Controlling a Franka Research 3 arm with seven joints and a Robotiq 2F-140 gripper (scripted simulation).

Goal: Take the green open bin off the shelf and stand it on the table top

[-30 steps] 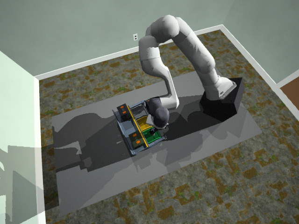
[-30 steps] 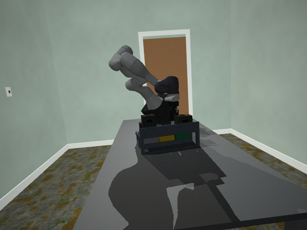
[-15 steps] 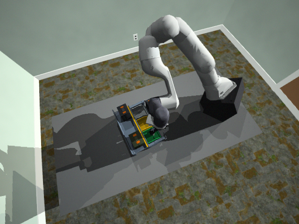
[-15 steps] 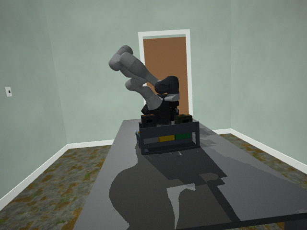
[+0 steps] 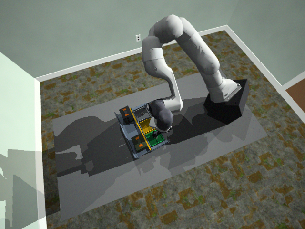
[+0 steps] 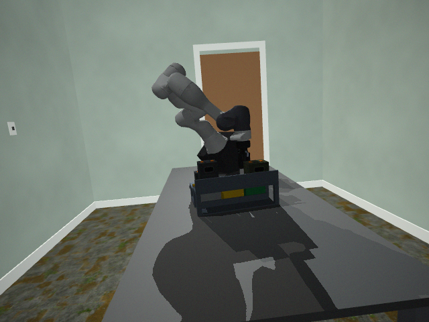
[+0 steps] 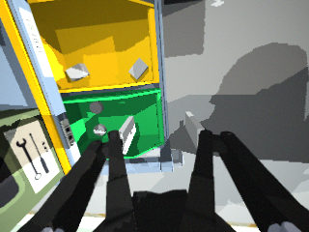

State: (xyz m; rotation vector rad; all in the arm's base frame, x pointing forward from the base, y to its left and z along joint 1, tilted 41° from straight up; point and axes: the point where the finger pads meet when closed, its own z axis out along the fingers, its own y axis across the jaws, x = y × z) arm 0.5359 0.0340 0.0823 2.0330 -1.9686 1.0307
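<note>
The green open bin lies 80 mm ahead of my hand, 40 mm below it and 10 mm to the right of it. Round my hand: yellow rail (120 mm to the right, 120 mm ahead, 30 mm above); yellow bin (120 mm to the right, 70 mm ahead, 40 mm below).
</note>
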